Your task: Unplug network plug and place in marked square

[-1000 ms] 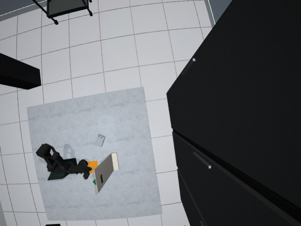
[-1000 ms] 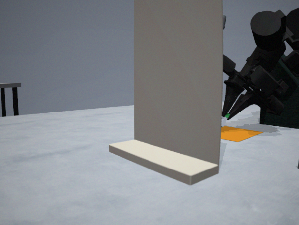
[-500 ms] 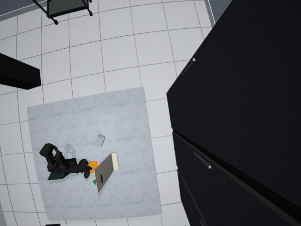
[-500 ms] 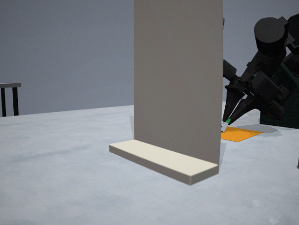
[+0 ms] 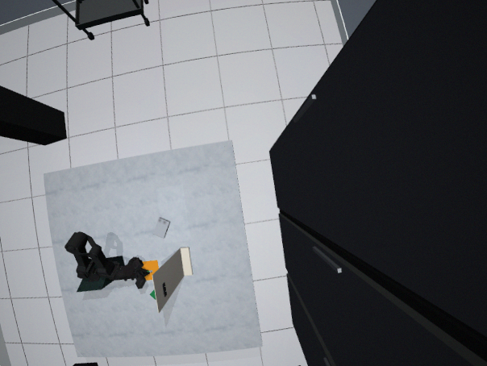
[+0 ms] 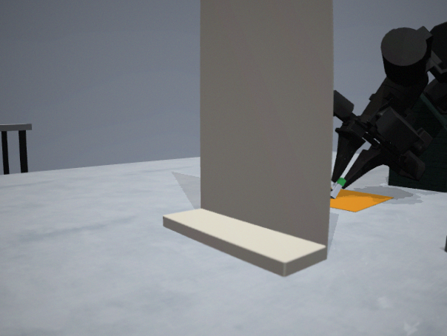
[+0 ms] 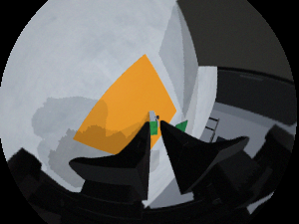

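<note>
My gripper tip is now right at the network plug. Round my gripper tip: small green patch 150 mm to the right, 20 mm below, 10 mm ahead; then grey panel 220 mm ahead, 140 mm above, 10 mm to the left; then orange square 20 mm below.
</note>
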